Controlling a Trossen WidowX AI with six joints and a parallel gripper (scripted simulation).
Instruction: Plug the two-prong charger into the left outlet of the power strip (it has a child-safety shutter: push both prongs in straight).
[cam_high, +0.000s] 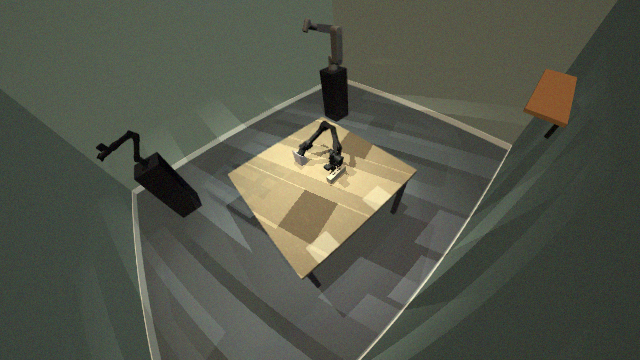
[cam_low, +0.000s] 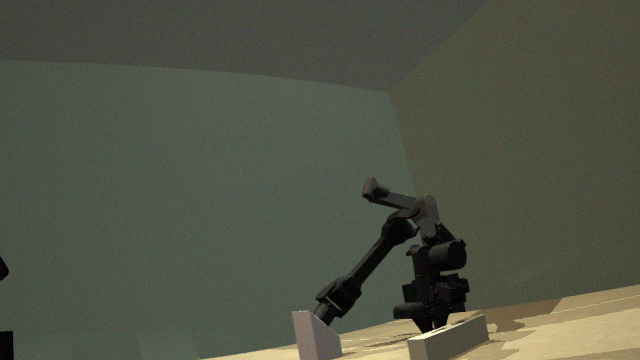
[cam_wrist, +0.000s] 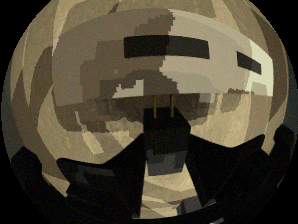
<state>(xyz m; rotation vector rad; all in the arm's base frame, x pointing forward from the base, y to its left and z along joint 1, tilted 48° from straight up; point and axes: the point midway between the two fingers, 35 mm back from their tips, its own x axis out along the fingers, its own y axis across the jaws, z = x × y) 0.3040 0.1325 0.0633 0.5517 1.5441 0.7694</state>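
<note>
Right now the charger is 2 cm ahead of my gripper tip and 1 cm above it.
</note>
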